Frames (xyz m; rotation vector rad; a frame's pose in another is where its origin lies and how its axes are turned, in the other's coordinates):
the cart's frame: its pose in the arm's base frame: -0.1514 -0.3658 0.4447 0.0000 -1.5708 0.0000
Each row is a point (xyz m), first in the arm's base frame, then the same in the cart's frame.
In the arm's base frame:
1: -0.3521 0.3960 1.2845
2: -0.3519 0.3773 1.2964
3: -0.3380 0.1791 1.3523
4: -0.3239 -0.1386 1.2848
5: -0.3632 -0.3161 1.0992
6: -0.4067 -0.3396 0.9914
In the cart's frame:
1: 0.8398 0.7618 0.2007
2: 0.8517 0.7431 0.2005
3: 0.9076 0.5449 0.1866
4: 0.8401 0.2272 0.1725
5: 0.6545 0.0497 0.2118
6: 0.5467 0.0262 0.2553

